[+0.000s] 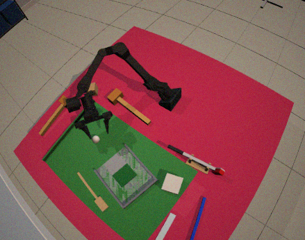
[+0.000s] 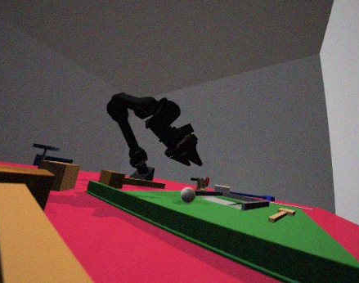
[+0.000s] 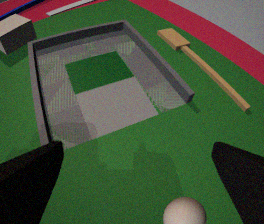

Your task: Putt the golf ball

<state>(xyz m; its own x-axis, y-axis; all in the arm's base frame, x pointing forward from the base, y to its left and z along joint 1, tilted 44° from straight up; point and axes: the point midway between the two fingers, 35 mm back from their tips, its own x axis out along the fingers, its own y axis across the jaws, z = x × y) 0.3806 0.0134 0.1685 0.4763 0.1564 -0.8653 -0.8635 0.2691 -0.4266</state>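
The red putter is 410 mm to the left of my gripper tip, 240 mm behind it and 60 mm below it. From my gripper tip the other things lie so: white bar: 540 mm to the left, 160 mm ahead, 110 mm below; then white golf ball: 90 mm below, 50 mm to the right, 30 mm ahead; then blue putter: 630 mm to the left, 100 mm below.
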